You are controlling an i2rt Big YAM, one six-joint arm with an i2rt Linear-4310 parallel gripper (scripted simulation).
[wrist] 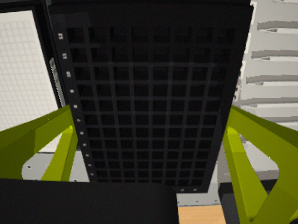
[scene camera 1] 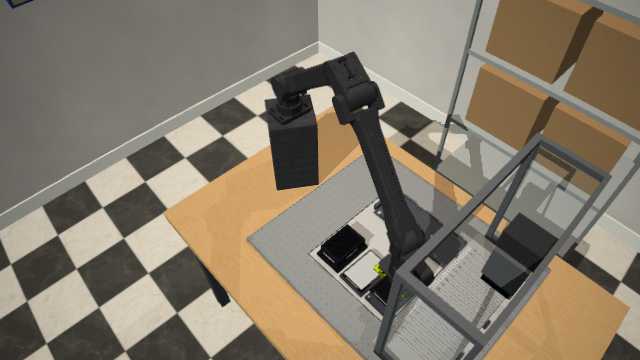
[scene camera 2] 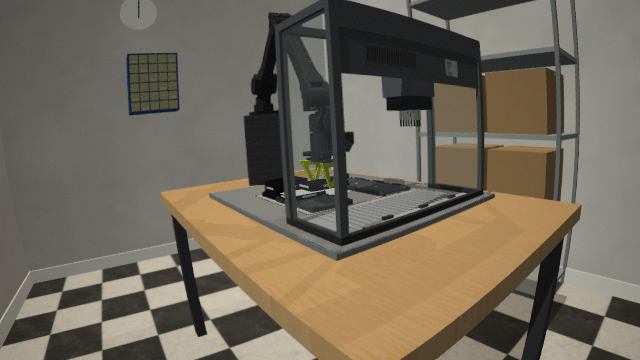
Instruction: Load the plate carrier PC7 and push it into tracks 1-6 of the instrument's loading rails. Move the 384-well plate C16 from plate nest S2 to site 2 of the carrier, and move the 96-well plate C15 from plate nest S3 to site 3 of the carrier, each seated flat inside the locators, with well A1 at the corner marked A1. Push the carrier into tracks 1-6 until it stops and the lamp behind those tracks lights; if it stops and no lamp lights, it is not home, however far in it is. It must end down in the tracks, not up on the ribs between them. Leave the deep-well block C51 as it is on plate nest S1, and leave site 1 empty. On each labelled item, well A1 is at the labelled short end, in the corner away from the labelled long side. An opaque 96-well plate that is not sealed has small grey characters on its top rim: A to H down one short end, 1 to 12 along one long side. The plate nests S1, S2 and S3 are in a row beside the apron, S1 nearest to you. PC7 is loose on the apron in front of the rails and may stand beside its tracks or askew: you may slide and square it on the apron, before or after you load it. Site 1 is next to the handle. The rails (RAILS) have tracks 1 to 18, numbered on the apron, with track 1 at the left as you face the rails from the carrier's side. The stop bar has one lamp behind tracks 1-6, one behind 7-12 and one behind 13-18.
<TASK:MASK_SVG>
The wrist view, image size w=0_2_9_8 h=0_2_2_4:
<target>my gripper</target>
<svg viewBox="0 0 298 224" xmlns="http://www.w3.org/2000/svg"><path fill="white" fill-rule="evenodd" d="M232 105L223 136L223 145L240 224L298 224L298 131L265 120ZM239 134L278 165L279 178L269 195L249 162ZM0 131L0 224L179 224L177 195L167 185L160 183L69 181L78 143L69 105L37 119ZM62 133L53 158L41 180L23 179L22 167L24 163Z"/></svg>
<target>black 96-well plate C15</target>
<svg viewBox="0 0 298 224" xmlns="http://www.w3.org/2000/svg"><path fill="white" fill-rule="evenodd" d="M51 0L48 11L89 182L160 183L171 187L176 194L208 193L246 48L254 7L250 5L251 0Z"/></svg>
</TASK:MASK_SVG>
